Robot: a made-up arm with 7 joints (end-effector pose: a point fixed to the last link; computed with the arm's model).
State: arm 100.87 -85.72 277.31 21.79 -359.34 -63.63 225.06
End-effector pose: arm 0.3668 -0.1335 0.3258 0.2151 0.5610 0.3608 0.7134
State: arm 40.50 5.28 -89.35 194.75 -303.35 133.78 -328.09
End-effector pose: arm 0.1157 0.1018 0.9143 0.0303 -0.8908 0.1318 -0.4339
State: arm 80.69 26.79 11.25 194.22 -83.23 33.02 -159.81
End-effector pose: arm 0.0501 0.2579 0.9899 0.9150 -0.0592 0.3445 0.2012
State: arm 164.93 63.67 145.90 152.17 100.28 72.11 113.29
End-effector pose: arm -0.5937 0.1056 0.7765 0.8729 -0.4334 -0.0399 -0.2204
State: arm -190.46 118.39 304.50 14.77 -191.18 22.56 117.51
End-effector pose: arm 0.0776 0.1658 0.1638 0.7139 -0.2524 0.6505 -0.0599
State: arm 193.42 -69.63 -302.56 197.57 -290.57 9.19 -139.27
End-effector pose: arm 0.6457 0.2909 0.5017 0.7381 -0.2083 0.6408 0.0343
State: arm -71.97 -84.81 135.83 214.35 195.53 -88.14 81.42
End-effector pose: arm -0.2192 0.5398 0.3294 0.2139 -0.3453 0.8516 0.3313
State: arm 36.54 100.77 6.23 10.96 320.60 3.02 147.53
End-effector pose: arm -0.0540 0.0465 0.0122 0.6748 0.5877 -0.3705 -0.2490
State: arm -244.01 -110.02 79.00 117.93 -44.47 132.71 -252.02
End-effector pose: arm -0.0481 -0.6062 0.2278 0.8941 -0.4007 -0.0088 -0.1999
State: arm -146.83 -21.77 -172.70 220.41 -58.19 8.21 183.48
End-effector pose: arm -0.0142 0.0095 0.9405 0.9812 0.1490 -0.0240 -0.1200
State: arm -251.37 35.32 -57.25 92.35 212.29 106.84 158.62
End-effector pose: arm 0.2007 0.5520 0.6248 0.2221 -0.0043 0.0160 -0.9749
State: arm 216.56 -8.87 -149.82 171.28 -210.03 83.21 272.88
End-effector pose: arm 0.0579 0.0839 1.0376 0.7665 0.4729 -0.2821 -0.3306
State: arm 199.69 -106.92 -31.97 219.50 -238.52 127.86 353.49
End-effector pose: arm 0.5100 -0.0215 -0.0059 0.7354 0.4359 0.0551 -0.5159
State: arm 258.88 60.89 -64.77 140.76 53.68 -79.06 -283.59
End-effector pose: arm -0.2556 -0.5207 0.6025 0.4991 -0.0128 -0.0219 0.8662
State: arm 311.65 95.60 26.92 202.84 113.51 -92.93 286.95
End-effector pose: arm 0.3142 -0.4852 0.2128 0.2595 0.0657 -0.9375 0.2222
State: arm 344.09 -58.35 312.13 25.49 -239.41 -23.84 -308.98
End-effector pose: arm -0.0840 -0.2179 0.3928 0.4534 0.5254 0.7171 -0.0646
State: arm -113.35 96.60 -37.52 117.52 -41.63 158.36 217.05
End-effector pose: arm -0.3906 -0.3369 0.0277 0.9335 -0.2681 0.2018 -0.1266
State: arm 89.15 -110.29 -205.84 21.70 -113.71 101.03 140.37
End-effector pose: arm -0.2139 -0.0185 0.0163 0.4025 0.6808 -0.1841 -0.5836
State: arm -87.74 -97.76 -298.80 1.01 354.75 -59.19 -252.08
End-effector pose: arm 0.2246 0.1371 0.3672 0.0304 0.4920 -0.2287 0.8395
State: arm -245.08 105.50 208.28 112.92 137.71 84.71 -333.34
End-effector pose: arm -0.0953 0.7305 0.3800 0.3029 -0.8260 -0.3895 -0.2724
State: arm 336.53 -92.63 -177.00 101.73 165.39 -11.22 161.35
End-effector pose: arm -0.3892 0.1678 -0.1860 0.0128 -0.0826 0.9965 -0.0087
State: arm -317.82 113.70 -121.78 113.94 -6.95 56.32 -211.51
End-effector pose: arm 0.7009 0.1498 0.2457 0.1776 0.2000 -0.3336 0.9040
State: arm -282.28 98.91 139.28 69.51 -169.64 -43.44 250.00
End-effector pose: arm -0.1469 0.3163 0.5046 0.0445 0.2281 0.4164 -0.8790
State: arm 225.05 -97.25 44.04 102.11 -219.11 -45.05 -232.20
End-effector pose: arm 0.4788 0.1818 0.5318 0.8790 0.1704 0.0717 -0.4396
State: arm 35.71 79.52 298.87 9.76 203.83 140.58 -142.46
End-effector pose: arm 0.2940 -0.1215 0.2004 0.2357 0.5960 0.2468 0.7268
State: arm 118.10 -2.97 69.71 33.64 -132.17 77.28 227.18
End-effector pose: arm -0.3790 -0.0054 0.4129 0.7538 -0.5093 -0.3570 0.2121
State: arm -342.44 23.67 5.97 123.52 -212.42 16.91 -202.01
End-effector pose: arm 0.5747 0.2011 0.6923 0.1672 0.3943 0.3712 0.8239
